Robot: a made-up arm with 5 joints.
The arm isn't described. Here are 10 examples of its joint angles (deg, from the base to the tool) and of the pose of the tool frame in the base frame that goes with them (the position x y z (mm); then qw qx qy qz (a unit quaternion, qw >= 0)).
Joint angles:
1: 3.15 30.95 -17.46 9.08 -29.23
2: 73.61 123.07 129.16 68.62 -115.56
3: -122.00 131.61 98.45 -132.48 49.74
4: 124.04 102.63 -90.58 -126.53 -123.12
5: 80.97 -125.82 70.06 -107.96 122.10
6: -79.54 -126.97 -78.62 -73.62 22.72
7: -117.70 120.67 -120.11 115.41 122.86
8: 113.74 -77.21 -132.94 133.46 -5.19
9: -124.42 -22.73 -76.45 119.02 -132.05
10: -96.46 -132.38 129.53 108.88 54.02
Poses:
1: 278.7 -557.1 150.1 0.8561 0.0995 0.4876 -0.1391
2: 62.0 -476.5 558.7 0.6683 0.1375 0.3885 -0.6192
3: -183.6 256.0 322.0 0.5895 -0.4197 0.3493 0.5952
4: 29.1 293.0 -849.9 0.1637 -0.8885 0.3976 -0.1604
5: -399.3 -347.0 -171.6 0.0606 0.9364 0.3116 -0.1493
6: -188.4 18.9 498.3 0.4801 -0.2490 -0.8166 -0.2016
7: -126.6 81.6 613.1 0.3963 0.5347 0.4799 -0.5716
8: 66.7 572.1 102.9 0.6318 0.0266 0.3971 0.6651
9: 111.0 651.3 798.0 0.7121 -0.3770 0.5316 0.2612
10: -94.7 172.6 325.1 0.4329 -0.5799 0.2753 0.6329
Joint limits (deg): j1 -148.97..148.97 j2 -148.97..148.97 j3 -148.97..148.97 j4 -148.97..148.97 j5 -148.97..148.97
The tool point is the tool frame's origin. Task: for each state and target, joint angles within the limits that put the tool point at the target. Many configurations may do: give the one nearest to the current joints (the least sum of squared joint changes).
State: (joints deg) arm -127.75 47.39 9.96 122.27 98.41
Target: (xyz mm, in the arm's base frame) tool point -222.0 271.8 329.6
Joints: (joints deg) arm -134.16 53.66 15.54 127.24 71.51
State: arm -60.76 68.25 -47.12 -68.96 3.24
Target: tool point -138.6 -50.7 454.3
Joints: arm -98.27 82.19 -66.17 -85.61 24.66
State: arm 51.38 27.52 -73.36 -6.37 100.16
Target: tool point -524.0 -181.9 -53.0
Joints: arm 42.39 45.31 -84.09 -20.13 102.66
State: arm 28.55 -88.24 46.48 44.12 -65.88
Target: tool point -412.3 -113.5 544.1
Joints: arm 27.54 -113.59 55.46 33.02 -51.14
